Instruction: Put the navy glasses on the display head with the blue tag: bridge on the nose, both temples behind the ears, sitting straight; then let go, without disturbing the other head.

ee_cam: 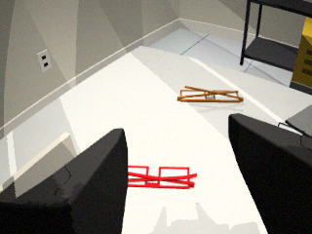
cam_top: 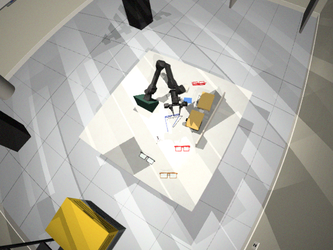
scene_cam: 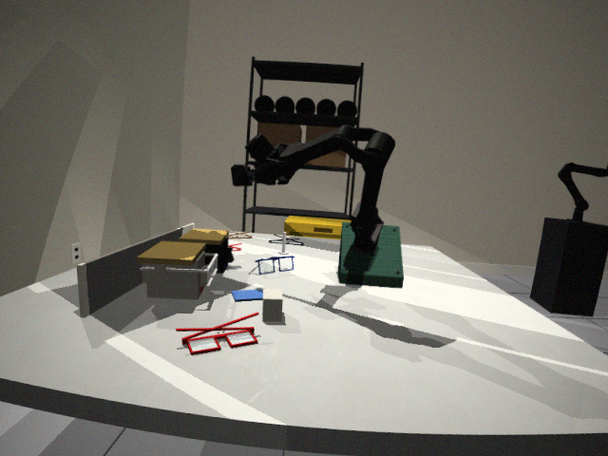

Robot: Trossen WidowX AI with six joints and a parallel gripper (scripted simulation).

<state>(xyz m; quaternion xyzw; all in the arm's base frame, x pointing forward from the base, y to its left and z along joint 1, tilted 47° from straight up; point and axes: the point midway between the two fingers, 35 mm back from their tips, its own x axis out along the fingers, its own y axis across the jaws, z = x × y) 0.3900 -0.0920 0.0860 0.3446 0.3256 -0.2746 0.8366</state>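
My gripper tip is now 8 cm past the small stand, 19 cm to the left of it and 25 cm above it. The rest, counted from my gripper tip: blue tag: 12 cm behind, 30 cm to the left, 27 cm below; small grey cube: 20 cm behind, 39 cm to the left, 25 cm below; low wall panel: 19 cm ahead, 25 cm to the left, 22 cm below.
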